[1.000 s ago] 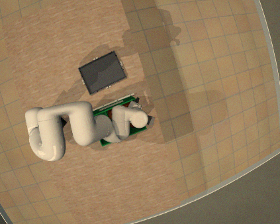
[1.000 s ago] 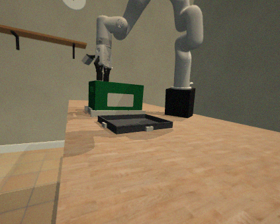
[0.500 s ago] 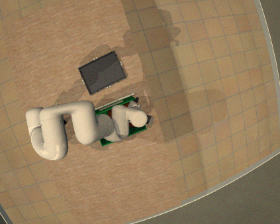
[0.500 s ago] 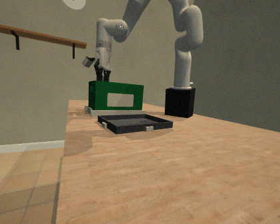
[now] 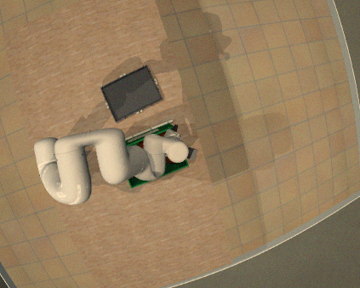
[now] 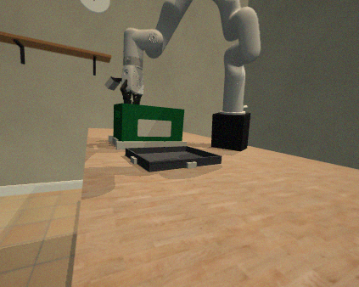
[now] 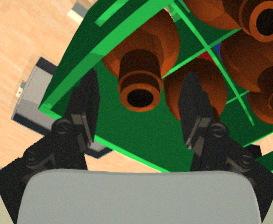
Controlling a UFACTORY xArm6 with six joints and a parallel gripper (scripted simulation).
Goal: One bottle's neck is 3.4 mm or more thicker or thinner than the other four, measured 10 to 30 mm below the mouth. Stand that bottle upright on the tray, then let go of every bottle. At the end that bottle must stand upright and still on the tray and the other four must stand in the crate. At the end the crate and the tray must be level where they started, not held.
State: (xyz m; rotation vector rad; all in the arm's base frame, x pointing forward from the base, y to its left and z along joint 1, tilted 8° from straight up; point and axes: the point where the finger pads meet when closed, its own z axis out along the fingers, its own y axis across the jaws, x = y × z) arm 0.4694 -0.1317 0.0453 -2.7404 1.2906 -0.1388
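My hand is 9 cm past the brown bottle and 8 cm above it. Also, from my hand: tray 25 cm to the left, 15 cm below, 5 cm behind; then green crate 9 cm behind, 8 cm below, 4 cm to the right.
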